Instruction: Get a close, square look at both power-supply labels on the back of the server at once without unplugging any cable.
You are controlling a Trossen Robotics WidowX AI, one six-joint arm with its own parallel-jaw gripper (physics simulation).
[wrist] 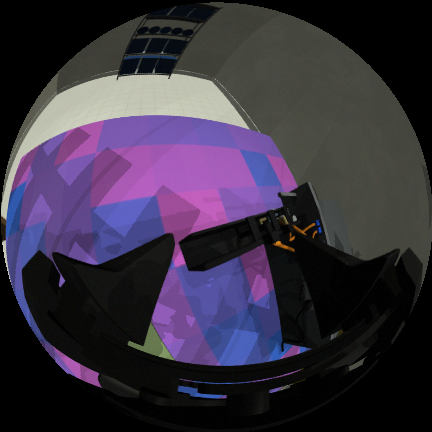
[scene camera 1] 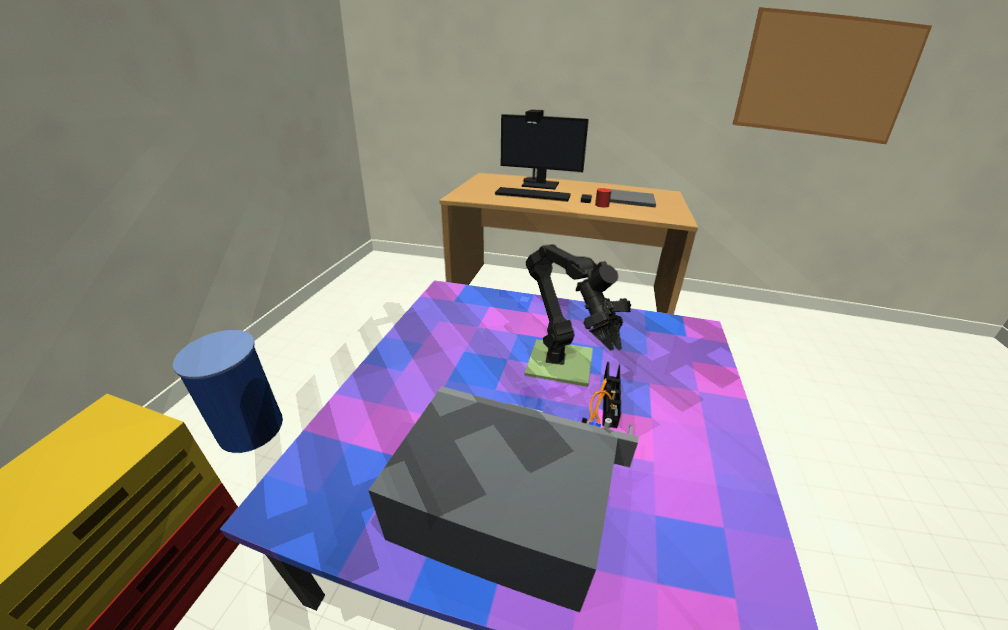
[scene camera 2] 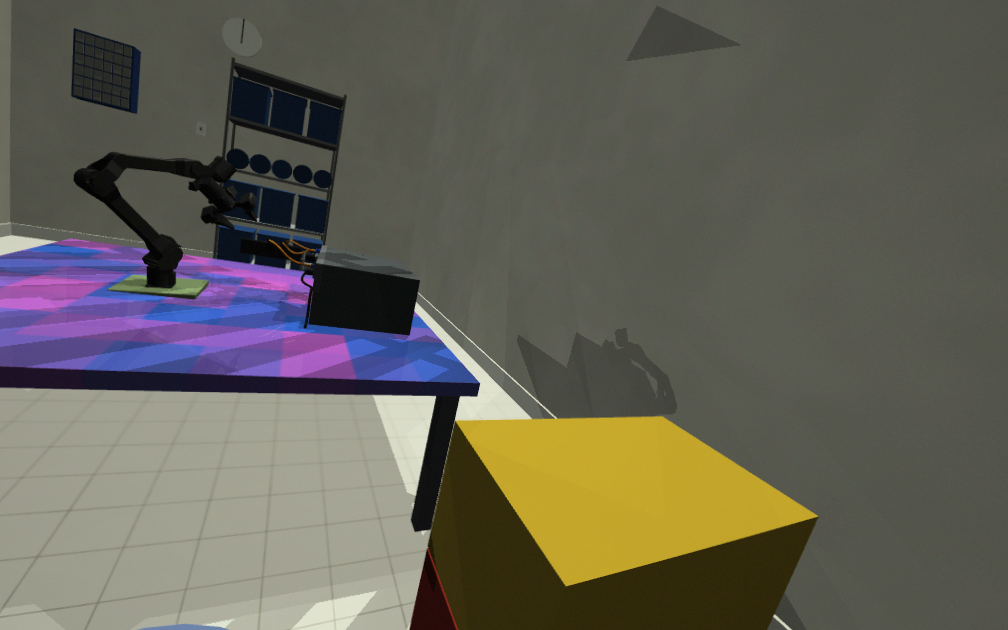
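Pixels of known places: gripper, fingertip midpoint: point(wrist: 236, 240) point(scene camera 1: 616, 349) point(scene camera 2: 245, 224); arm's base at its link origin: point(scene camera 1: 555, 358) point(scene camera 2: 160, 285).
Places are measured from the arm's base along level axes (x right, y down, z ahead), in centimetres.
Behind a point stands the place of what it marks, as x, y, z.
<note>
The dark grey server point(scene camera 1: 505, 475) {5.4, -18.3, 63.4} point(scene camera 2: 364, 297) {28.3, -9.9, 56.5} lies flat on the patterned table point(scene camera 1: 691, 549) {-37.2, 1.0, 61.6} point(scene camera 2: 223, 349) {51.6, 1.1, 21.2}. A black channel-like arm point(scene camera 1: 612, 397) {-16.5, -15.9, 33.4} point(scene camera 2: 254, 247) {-15.0, -14.2, 24.2} point(wrist: 215, 247) {-16.6, -11.7, 24.4} sticks out from one side of its back. Orange cables point(scene camera 1: 592, 404) {-11.0, -18.1, 39.3} point(scene camera 2: 280, 249) {-13.2, -15.2, 32.6} point(wrist: 285, 245) {-11.3, -11.7, 39.1} loop between that arm and the back. My gripper point(scene camera 1: 612, 347) {-16.8, -21.7, 20.6} point(scene camera 2: 243, 221) {-16.8, -21.7, 20.6} point(wrist: 235, 240) {-16.8, -21.7, 20.6} is open and empty, tilted down, above the table near the arm's outer end. In the wrist view, the right finger covers part of the server's back, which is dark and seen at a slant. Neither power-supply label can be made out.
The robot's base stands on a green plate point(scene camera 1: 538, 371) {4.9, -0.4, 8.9} point(scene camera 2: 191, 288) {1.7, -0.4, 8.2} point(wrist: 157, 344) {-0.9, -0.5, 9.7} behind the server. A blue bin point(scene camera 1: 234, 401) and a yellow cabinet point(scene camera 1: 89, 475) point(scene camera 2: 631, 490) stand beside the table. A wooden desk point(scene camera 1: 468, 193) and a shelf rack point(scene camera 2: 228, 104) stand farther off.
</note>
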